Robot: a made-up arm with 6 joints. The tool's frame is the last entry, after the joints. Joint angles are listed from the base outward. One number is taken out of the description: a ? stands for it. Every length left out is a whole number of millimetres.
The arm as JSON. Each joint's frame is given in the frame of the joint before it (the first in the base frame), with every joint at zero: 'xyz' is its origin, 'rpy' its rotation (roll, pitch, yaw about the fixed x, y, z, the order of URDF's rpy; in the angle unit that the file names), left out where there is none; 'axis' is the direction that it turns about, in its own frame. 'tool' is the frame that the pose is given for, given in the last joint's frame.
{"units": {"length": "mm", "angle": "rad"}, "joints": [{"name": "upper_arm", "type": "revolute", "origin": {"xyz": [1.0, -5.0, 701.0], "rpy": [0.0, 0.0, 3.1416]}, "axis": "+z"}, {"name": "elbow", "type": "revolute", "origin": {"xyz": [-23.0, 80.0, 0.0], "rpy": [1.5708, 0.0, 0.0]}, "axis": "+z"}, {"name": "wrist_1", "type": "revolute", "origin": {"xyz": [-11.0, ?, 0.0], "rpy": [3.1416, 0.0, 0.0]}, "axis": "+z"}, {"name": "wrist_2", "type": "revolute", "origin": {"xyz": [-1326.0, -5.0, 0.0], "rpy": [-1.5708, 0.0, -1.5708]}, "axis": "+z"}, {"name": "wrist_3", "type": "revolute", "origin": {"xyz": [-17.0, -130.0, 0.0], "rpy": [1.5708, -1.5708, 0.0]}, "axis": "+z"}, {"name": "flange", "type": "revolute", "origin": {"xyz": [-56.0, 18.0, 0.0], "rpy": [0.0, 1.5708, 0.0]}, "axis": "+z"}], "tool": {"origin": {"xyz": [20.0, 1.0, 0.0], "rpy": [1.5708, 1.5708, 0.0]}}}
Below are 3 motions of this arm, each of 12 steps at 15 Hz.
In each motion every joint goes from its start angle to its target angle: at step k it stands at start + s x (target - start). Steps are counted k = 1, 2, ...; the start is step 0. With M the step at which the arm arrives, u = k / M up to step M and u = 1 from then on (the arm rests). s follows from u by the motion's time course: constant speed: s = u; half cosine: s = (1 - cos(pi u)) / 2; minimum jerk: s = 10 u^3 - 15 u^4 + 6 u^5.
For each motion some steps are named. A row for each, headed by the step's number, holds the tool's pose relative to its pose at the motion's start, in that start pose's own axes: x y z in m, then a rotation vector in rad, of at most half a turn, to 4 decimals.
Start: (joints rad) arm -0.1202 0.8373 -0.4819 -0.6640 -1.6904 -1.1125
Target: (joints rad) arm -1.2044 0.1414 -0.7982 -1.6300 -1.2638 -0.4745
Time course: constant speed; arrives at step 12
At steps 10, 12:
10: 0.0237 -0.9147 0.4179 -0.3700 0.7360 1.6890
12: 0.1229 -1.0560 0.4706 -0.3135 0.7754 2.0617

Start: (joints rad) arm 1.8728 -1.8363 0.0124 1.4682 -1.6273 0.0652
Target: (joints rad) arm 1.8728 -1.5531 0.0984 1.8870 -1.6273 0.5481
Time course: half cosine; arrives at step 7
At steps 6, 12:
6: -0.0381 0.2506 0.3427 -0.6176 0.1023 -0.4006
12: -0.0400 0.2666 0.3592 -0.6490 0.1108 -0.4213

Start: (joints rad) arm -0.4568 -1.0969 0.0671 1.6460 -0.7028 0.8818
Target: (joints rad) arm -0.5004 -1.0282 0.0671 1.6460 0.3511 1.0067
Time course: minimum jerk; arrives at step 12
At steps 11, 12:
11: 0.0511 -0.0509 0.1676 -0.1662 -0.6598 -0.8011
12: 0.0512 -0.0511 0.1685 -0.1668 -0.6630 -0.8053

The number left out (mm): 1258.0
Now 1 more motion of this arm.
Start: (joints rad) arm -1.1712 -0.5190 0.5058 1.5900 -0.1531 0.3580
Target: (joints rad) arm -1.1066 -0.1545 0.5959 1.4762 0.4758 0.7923
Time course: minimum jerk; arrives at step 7
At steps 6, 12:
6: 0.3252 0.5720 0.3515 -0.2049 -0.6709 -0.1379
12: 0.3300 0.5864 0.3611 -0.2072 -0.6851 -0.1455

